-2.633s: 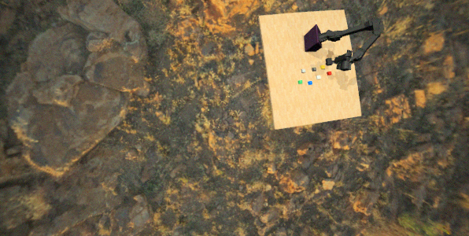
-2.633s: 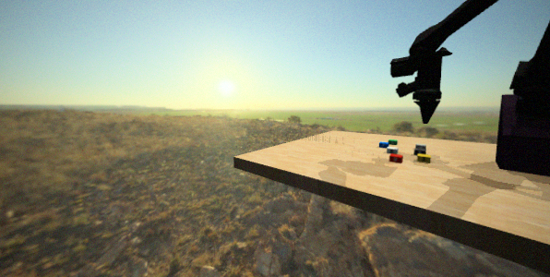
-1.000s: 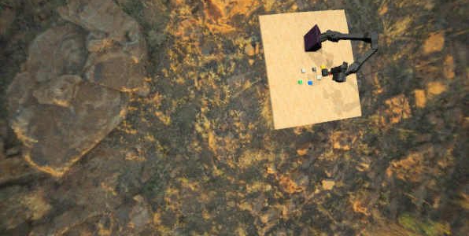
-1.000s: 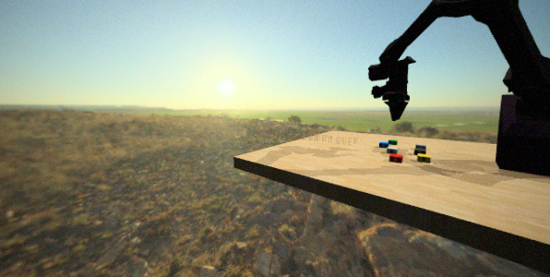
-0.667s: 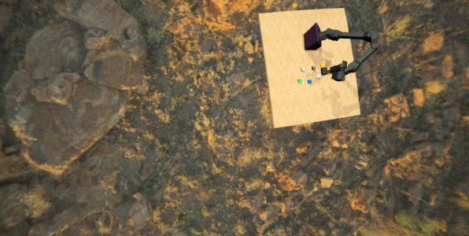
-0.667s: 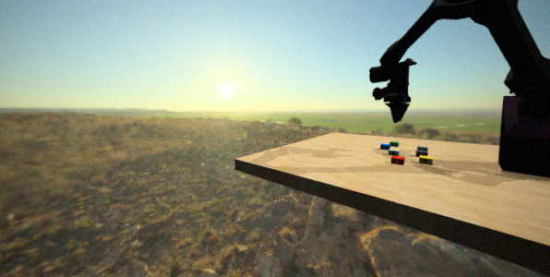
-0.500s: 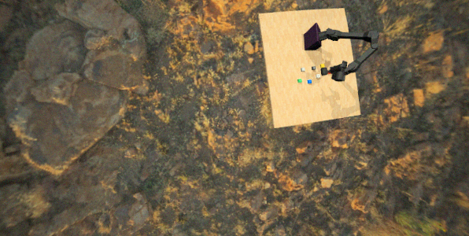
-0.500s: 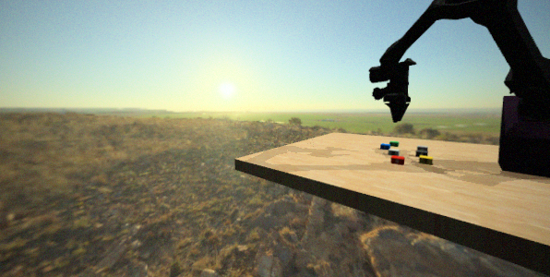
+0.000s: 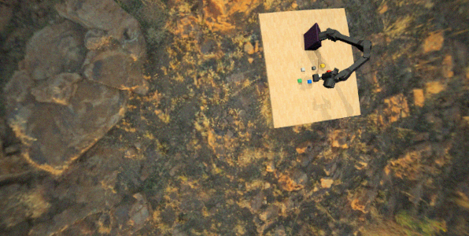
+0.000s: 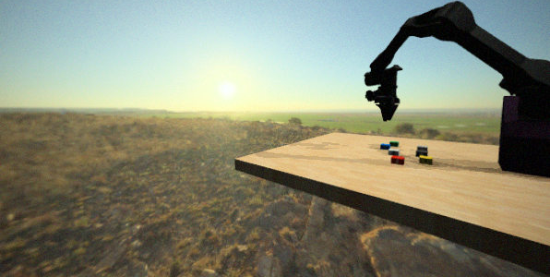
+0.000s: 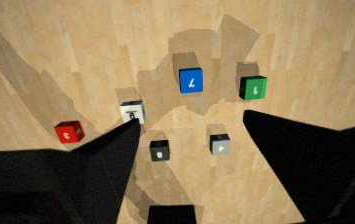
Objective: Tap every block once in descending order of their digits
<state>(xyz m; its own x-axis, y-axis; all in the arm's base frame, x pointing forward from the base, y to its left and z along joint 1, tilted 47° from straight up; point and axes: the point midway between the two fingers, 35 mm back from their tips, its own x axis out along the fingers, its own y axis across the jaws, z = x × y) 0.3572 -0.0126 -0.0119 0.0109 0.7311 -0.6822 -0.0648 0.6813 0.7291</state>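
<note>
Now: the white block 4 cm behind my gripper tip, 8 cm to the left of it and 11 cm below it. Also, from my gripper tip: blue block: 1 cm ahead, 1 cm to the right, 11 cm below; then green block: 11 cm to the right, 11 cm below; then grey block: 11 cm behind, 7 cm to the right, 11 cm below.
</note>
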